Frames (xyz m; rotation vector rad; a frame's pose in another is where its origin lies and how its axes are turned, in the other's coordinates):
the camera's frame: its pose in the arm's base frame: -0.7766 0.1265 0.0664 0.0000 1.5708 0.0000
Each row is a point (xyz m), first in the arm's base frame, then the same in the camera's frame.
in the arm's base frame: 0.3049 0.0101 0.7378
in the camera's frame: -0.6714 -0.1164 1.0815
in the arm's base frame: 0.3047 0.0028 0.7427
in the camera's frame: -0.6763 -0.1237 1.0813
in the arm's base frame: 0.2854 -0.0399 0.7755
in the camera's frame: -0.7091 -0.1664 1.0620
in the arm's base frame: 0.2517 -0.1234 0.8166
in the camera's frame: -0.7502 -0.2499 1.0283
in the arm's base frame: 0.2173 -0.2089 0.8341
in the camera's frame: -0.7677 -0.3354 0.9939
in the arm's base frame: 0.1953 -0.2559 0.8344
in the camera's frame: -0.7680 -0.3824 0.9719
